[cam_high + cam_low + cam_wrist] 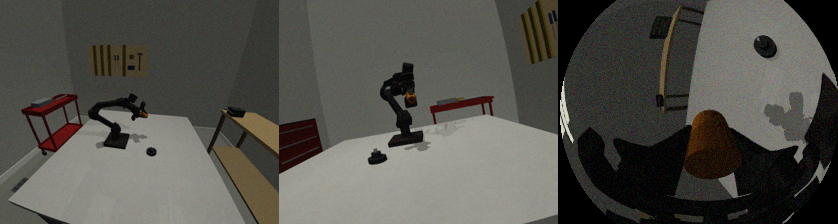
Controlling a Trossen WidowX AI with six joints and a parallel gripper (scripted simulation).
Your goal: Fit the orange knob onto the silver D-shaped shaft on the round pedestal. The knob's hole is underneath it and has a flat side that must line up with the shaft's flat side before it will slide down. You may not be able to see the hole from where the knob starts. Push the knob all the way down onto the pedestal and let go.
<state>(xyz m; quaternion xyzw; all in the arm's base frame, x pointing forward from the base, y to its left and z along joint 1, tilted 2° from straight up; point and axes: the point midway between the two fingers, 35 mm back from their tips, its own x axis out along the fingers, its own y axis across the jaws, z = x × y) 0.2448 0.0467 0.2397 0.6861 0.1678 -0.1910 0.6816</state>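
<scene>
My gripper tip is now 30 mm past the orange knob and 20 mm below it. Round my gripper tip: black round pedestal (40 mm ahead, 210 mm to the right, 210 mm below).
</scene>
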